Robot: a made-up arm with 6 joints.
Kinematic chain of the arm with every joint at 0, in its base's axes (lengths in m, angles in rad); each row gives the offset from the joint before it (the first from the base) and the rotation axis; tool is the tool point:
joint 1: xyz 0 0 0.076 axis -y
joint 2: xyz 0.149 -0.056 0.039 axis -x
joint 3: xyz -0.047 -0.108 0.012 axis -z
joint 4: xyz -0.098 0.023 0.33 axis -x
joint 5: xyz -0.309 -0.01 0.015 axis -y
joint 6: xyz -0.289 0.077 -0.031 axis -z
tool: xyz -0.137 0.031 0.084
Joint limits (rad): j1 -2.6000..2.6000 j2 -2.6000..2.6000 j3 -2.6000..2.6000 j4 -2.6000..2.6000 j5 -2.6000..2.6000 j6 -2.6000..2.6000
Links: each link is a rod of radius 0.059 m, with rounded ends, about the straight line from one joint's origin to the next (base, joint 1, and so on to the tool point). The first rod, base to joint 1, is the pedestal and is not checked.
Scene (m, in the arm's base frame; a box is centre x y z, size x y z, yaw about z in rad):
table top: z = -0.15
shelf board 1: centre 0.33 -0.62 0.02 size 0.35 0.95 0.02 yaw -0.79
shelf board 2: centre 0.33 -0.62 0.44 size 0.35 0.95 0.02 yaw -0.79
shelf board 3: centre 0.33 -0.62 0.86 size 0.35 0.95 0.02 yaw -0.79
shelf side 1: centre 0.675 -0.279 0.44 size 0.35 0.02 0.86 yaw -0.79
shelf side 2: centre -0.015 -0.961 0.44 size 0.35 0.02 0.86 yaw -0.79
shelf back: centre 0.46 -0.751 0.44 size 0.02 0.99 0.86 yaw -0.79
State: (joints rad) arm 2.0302 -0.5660 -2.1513 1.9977 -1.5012 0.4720
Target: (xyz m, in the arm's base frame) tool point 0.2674 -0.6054 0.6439
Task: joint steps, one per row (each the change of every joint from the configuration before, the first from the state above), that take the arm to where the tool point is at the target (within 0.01 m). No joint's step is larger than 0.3 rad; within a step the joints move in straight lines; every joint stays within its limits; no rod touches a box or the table.
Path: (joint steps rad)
1: 0.0740 0.0982 -0.0524 0.1600 -0.2492 0.0572
2: 0.0740 0.0983 -0.0524 0.1600 -0.2493 0.0571
3: 0.0592 -0.1779 -0.1146 -0.0122 0.2394 -0.0297
4: 0.0592 -0.1778 -0.1147 -0.0123 0.2393 -0.0297
5: 0.0592 -0.1778 -0.1146 -0.0122 0.2393 -0.0297
6: -0.1569 0.0001 0.0731 -0.2011 0.2087 -0.0899
7: -0.1569 0.0001 0.0730 -0.2010 0.2086 -0.0898

